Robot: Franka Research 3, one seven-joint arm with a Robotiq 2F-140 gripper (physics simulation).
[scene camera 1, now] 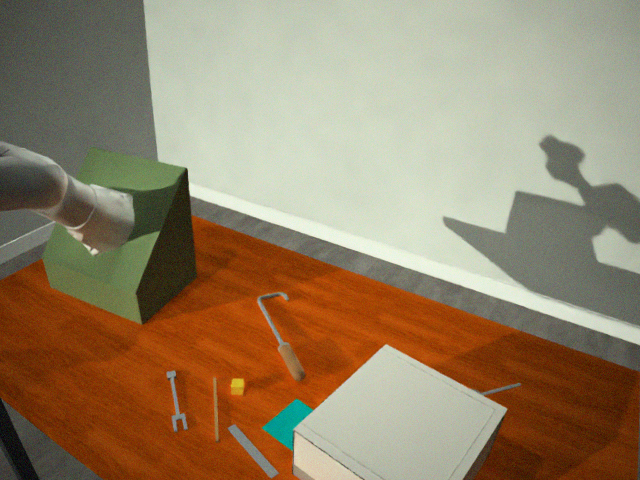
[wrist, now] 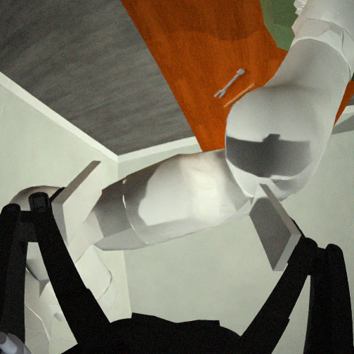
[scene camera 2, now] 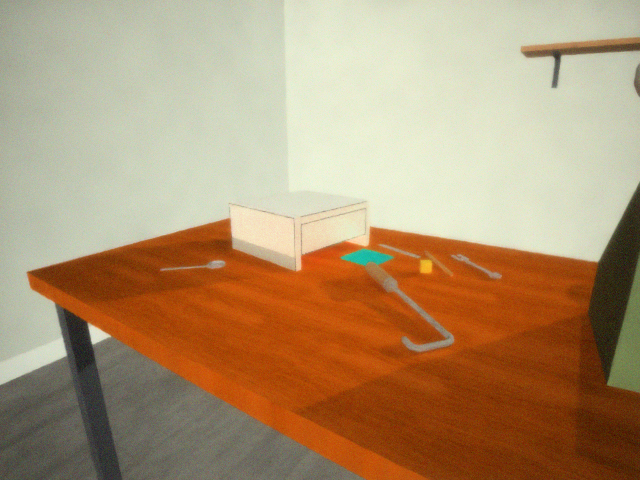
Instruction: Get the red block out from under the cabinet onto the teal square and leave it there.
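Note:
The white cabinet (scene camera 1: 400, 413) (scene camera 2: 263, 227) stands on the table. The red block does not show in any view; the space under the cabinet is mostly hidden. The teal square (scene camera 1: 290, 421) (scene camera 2: 367, 256) lies in front of the cabinet's open side, partly hidden by it in scene camera 1. A hook tool with a wooden handle (scene camera 1: 292, 362) (scene camera 2: 379, 276) lies on the table, its handle end near the teal square. My gripper (wrist: 178, 189) is open and empty in the wrist view, with the arm's own links behind it, away from the tabletop things. It does not show in the scene views.
A yellow block (scene camera 1: 237, 386) (scene camera 2: 425, 266), a thin stick (scene camera 1: 216, 410), a grey flat strip (scene camera 1: 252, 449) and a forked tool (scene camera 1: 175, 401) (wrist: 230, 83) lie near the teal square. A spoon-like tool (scene camera 2: 193, 266) lies beside the cabinet. A green angular block (scene camera 1: 168, 248) stands by the arm.

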